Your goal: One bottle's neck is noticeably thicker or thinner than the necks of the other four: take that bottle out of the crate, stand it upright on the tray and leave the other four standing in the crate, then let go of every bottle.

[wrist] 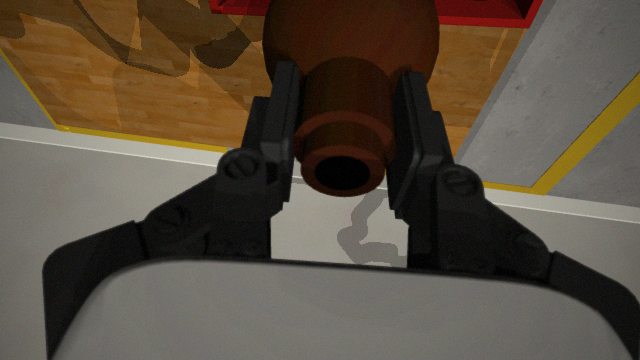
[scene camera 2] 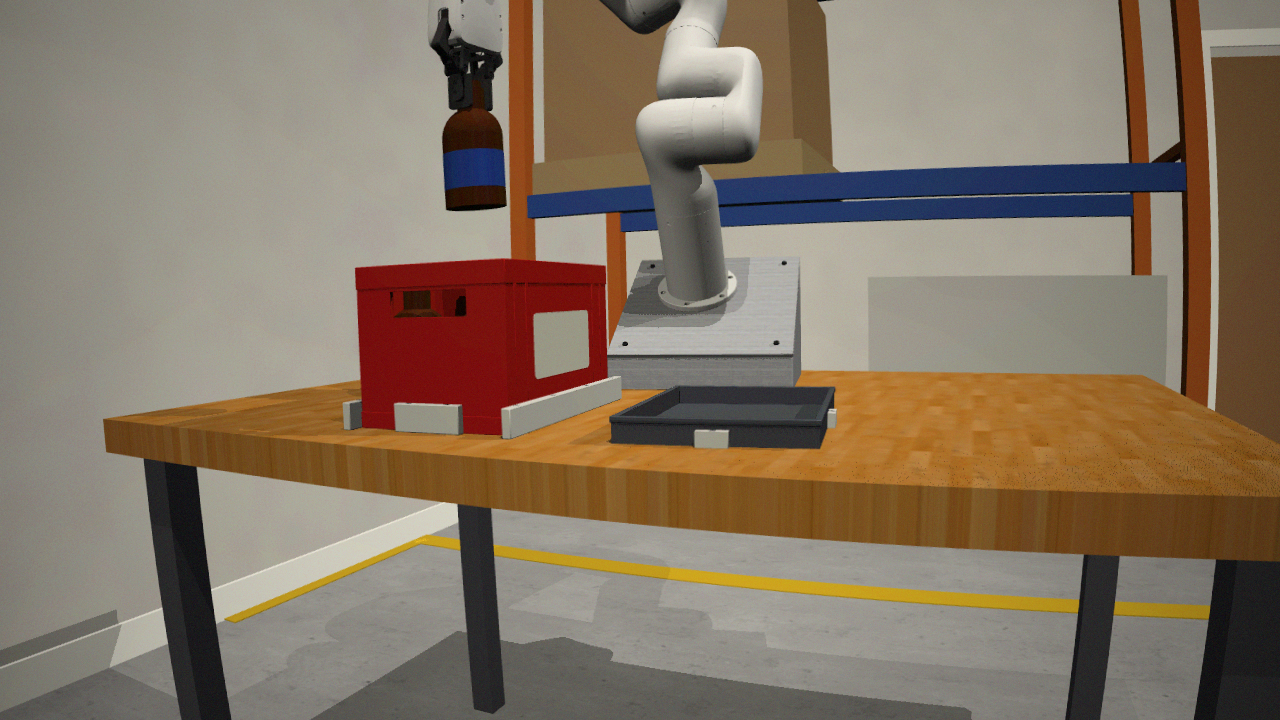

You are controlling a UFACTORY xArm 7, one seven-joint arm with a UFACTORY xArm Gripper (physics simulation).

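Where they show: gripper, fingertip midpoint: (wrist: 344,99) (scene camera 2: 471,110); arm's base, link origin: (scene camera 2: 697,290).
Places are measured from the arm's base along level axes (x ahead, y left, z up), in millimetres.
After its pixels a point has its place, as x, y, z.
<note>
A brown bottle with a blue label (scene camera 2: 474,167) @(439, -114, 148) (wrist: 350,90) @(412, -121, 241) hangs upright in the air, its base well above the red crate (scene camera 2: 434,358) @(550, -92, -66) (wrist: 480,12) @(519, -188, 24). My gripper (scene camera 2: 470,94) @(411, -138, 224) (wrist: 344,99) @(411, -138, 224) is shut on this bottle's neck; the ringed mouth shows between the fingers in the wrist view. Part of another brown bottle (scene camera 2: 416,302) @(520, -138, -7) shows through the crate's handle opening; the other bottles are hidden by the crate's walls. The dark tray (scene camera 2: 716,436) @(545, 209, -132) lies flat on the table to the right of the crate, and no bottle shows on it.
White strips (scene camera 2: 563,407) @(437, -4, -128) stand around the crate's foot, and small white blocks (scene camera 2: 711,438) @(545, 204, -134) sit at the tray's edges. The arm's grey base (scene camera 2: 707,335) @(98, 48, -67) is behind the tray. A rack with blue beams (scene camera 2: 939,183) and orange posts (scene camera 2: 1194,223) stands behind the wooden table (scene camera 2: 1029,429) @(389, 484, -142).
</note>
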